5 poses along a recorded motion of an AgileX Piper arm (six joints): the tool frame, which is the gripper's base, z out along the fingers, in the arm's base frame.
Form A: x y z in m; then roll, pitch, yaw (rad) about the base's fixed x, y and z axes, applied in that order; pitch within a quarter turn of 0, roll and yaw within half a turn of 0.
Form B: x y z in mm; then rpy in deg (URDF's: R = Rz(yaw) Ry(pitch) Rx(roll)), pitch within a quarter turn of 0, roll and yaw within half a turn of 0. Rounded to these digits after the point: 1 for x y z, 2 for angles.
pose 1, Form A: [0.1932 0.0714 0.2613 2.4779 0.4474 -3.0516]
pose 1, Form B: [193.2 71.4 261.3 141.97 25.63 -174.84]
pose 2, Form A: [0.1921 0.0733 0.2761 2.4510 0.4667 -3.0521]
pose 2, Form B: [192.1 73.3 276.1 140.43 26.74 -174.87]
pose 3, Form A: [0.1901 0.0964 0.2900 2.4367 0.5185 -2.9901]
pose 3, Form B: [190.1 96.4 290.0 139.61 29.71 -171.32]
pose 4, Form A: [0.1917 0.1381 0.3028 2.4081 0.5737 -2.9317]
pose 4, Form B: [191.7 138.1 302.8 137.97 32.87 -167.97]
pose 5, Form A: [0.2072 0.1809 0.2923 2.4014 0.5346 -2.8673]
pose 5, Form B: [207.2 180.9 292.3 137.59 30.63 -164.28]
